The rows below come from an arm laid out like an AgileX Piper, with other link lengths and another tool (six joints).
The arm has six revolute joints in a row. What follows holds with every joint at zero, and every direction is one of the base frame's. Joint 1 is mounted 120.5 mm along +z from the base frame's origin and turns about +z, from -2.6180 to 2.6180 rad. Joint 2 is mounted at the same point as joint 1 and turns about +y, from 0.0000 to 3.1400 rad. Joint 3 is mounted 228.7 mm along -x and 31.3 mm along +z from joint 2 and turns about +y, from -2.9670 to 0.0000 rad. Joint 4 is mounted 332.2 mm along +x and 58.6 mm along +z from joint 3 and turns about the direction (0.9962, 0, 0.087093), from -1.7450 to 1.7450 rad. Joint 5 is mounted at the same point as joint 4 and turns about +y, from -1.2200 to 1.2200 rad. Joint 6 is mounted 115.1 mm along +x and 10.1 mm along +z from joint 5 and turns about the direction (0.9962, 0, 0.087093), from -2.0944 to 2.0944 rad. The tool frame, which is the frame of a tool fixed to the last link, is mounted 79.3 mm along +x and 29.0 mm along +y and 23.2 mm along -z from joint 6; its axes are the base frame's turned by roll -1.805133, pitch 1.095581 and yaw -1.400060 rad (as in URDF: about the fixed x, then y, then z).
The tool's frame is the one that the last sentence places.
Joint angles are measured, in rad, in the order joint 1, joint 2, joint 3, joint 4, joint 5, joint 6. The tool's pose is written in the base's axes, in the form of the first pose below.
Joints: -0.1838, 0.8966, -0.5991, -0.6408, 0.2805, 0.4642
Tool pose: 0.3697 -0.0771 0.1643 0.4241 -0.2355 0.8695 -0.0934
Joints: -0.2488, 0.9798, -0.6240, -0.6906, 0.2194, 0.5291
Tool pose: 0.3788 -0.0990 0.1539 0.4257 -0.2124 0.8744 -0.0951
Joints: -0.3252, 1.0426, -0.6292, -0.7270, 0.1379, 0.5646
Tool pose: 0.3825 -0.1224 0.1422 0.4303 -0.1967 0.8755 -0.0984
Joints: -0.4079, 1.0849, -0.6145, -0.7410, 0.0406, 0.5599
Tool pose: 0.3802 -0.1448 0.1297 0.4365 -0.1895 0.8734 -0.1033
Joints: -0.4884, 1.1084, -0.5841, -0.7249, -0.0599, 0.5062
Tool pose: 0.3726 -0.1646 0.1175 0.4415 -0.1904 0.8695 -0.1128
